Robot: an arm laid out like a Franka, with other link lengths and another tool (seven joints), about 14 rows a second.
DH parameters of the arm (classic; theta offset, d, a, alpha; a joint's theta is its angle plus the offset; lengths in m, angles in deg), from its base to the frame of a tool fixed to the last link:
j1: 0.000 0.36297 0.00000 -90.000
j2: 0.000 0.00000 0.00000 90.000
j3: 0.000 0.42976 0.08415 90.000
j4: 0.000 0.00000 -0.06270 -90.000
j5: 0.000 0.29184 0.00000 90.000
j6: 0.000 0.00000 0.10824 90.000
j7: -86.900 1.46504 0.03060 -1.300
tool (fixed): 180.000 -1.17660 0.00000 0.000
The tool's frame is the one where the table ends.
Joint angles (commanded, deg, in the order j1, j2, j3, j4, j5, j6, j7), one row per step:
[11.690 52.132 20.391 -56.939 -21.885 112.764 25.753]
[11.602 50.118 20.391 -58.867 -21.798 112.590 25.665]
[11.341 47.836 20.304 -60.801 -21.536 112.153 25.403]
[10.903 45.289 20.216 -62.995 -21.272 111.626 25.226]
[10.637 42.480 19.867 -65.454 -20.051 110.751 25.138]
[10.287 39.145 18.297 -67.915 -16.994 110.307 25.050]
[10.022 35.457 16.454 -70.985 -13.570 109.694 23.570]
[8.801 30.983 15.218 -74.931 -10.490 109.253 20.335]
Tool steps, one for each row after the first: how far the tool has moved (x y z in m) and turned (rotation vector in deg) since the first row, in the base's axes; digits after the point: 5 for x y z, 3 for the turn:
[-0.00799 -0.00141 0.01362 -0.400 -0.096 0.482]
[-0.01627 -0.00623 0.02978 -0.848 -0.152 0.814]
[-0.02563 -0.01386 0.04700 -1.406 -0.162 0.915]
[-0.04005 -0.01972 0.06415 -1.582 0.520 0.651]
[-0.05159 -0.03059 0.08661 -0.642 1.046 -1.123]
[-0.06862 -0.04344 0.10791 0.166 2.064 -1.758]
[-0.08909 -0.06428 0.13276 0.898 2.849 -1.009]

